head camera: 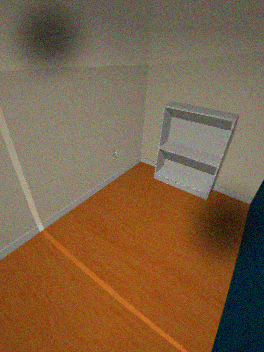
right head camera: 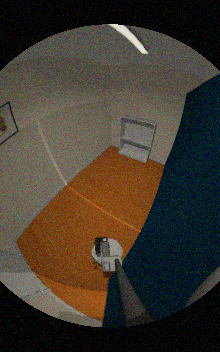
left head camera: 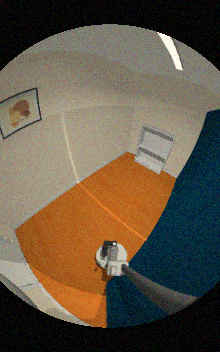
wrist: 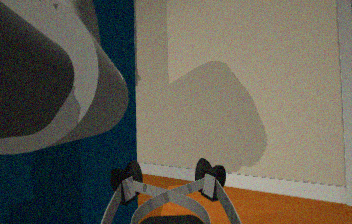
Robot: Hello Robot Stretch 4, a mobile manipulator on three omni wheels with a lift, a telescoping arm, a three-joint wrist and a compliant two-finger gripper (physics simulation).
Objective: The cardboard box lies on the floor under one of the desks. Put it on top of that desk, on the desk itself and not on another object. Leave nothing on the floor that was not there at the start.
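Places are measured from the robot's base along level axes (x ahead, y left, z up), in centimetres.
Where they show: gripper, fingertip midpoint: point(right head camera: 97, 264) point(left head camera: 101, 267) point(wrist: 168, 172).
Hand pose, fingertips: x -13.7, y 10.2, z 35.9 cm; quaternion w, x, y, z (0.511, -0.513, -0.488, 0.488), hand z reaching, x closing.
Observation:
After its pixels a point has its place.
The cardboard box and the desks do not show in these views. My gripper point(wrist: 168, 172) @[z 35.9, x -13.7, y 10.2 cm] is open, with its two dark fingertips standing apart and no thing between them. In the wrist view it is in front of a beige wall and orange floor, with a dark blue surface close on its left. In the left and right head camera views the folded wrist and arm show over the round white base, beside the dark blue surface; the fingers are too small there to judge.
A grey shelf unit point(head camera: 212, 181) @[z 27.1, x 180.0, y -113.6 cm] point(left head camera: 168, 153) @[z 62.7, x 179.5, y -115.6 cm] point(right head camera: 151, 140) @[z 63.6, x 180.2, y -115.4 cm] stands against the far wall near the corner. A tall dark blue panel point(head camera: 245, 295) point(left head camera: 185, 240) @[z 100.2, x 8.9, y -41.8 cm] point(right head camera: 192, 200) @[z 117.8, x 18.7, y -49.7 cm] point(wrist: 115, 150) @[z 34.8, x -42.2, y -0.8 cm] is close on the right in the head views. A framed picture point(left head camera: 40, 106) @[z 157.1, x 112.0, y 98.1 cm] point(right head camera: 14, 119) @[z 156.9, x 110.6, y 99.2 cm] hangs on the left wall.

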